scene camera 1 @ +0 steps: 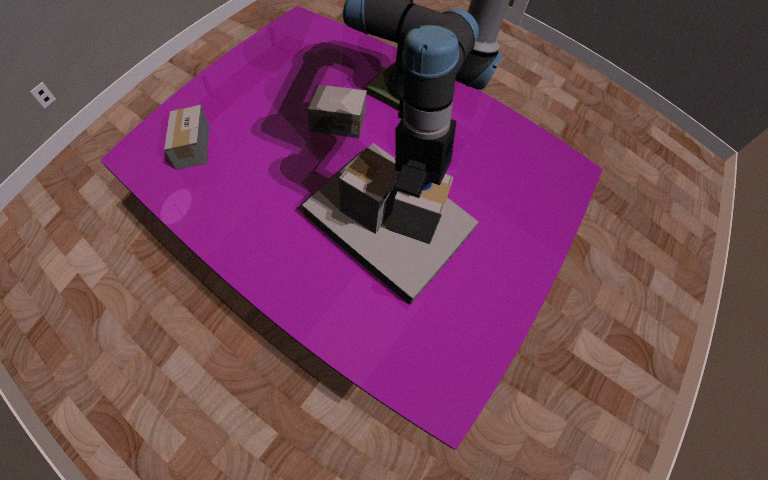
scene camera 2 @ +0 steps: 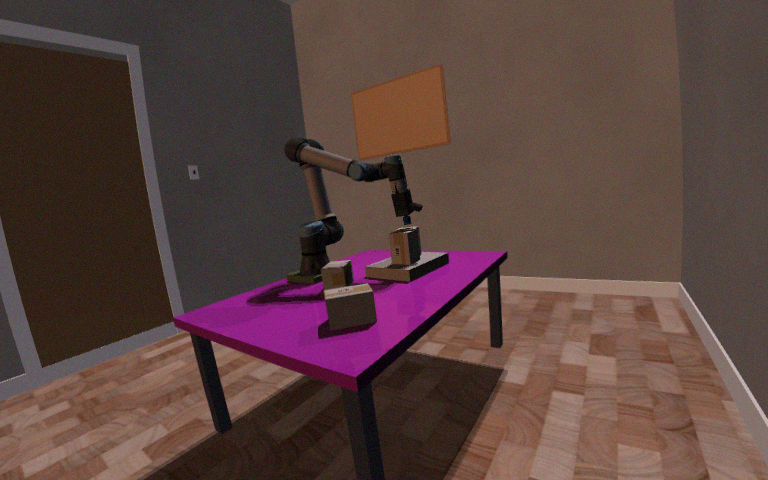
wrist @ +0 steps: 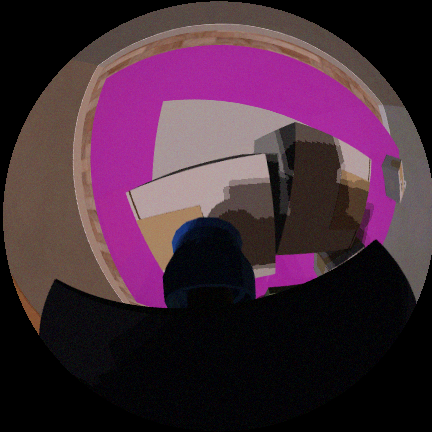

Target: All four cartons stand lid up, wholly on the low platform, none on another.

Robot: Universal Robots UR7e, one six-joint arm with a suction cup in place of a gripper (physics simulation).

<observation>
The suction cup (wrist: 206, 250) holds nothing. The cup hangs 19 cm from the middle of a low grey platform (scene camera 1: 406, 265), above it.
The low grey platform also shows in scene camera 2 (scene camera 2: 429, 261) and in the wrist view (wrist: 190, 131).
</observation>
